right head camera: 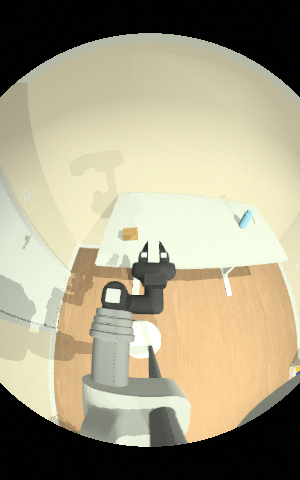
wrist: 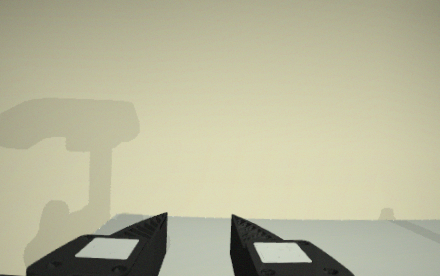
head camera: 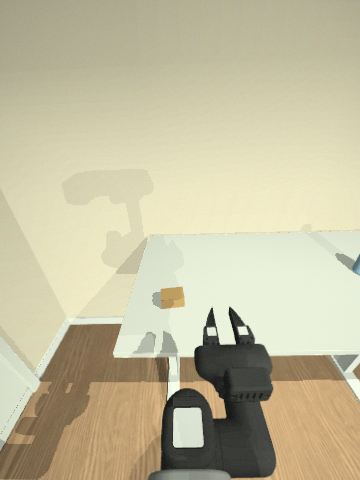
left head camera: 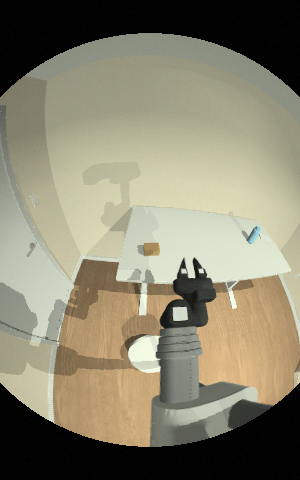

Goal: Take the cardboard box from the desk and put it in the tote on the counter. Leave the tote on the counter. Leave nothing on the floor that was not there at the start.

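Frame: origin at the robot's base, x right, y ahead, z up, level; millimetres.
Seen in the pictures: gripper, fingertip midpoint: (right head camera: 153, 242) (wrist: 198, 233) (head camera: 220, 309) (left head camera: 187, 258); robot's base at its link origin: (right head camera: 140, 338) (left head camera: 149, 352).
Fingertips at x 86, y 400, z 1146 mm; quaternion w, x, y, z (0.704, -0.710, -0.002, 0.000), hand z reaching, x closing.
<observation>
Pixels of each thing's middle, then the offset from my fingertips to it. Level surfaces: height alone.
- small brown cardboard box at the middle of its body: (head camera: 172, 297) (left head camera: 150, 248) (right head camera: 130, 233) dx -134, dy +224, dz -199 mm
- white desk at its surface level: dz -224 mm
- blue bottle at the middle of its body: (right head camera: 245, 218) (left head camera: 253, 234) dx +749, dy +373, dz -141 mm
The small brown cardboard box (head camera: 172, 298) (left head camera: 151, 249) (right head camera: 130, 234) lies on the left part of the white desk (head camera: 280, 300) (left head camera: 200, 235) (right head camera: 185, 225). My gripper (head camera: 220, 309) (left head camera: 190, 260) (right head camera: 153, 244) (wrist: 198, 233) is open and empty. In the head camera view it appears over the desk's front edge, to the right of the box and nearer to me. The box does not show in the wrist view, where part of the desk (wrist: 200, 245) shows beyond the fingers. The tote and the counter cannot be made out in these views.
A blue bottle (head camera: 357, 265) (left head camera: 254, 235) (right head camera: 245, 219) is on the right part of the desk. A wall stands behind the desk. A door (left head camera: 20, 260) (right head camera: 15, 270) is at the left. A blue and yellow item (right head camera: 297, 370) shows at the far right edge.
</observation>
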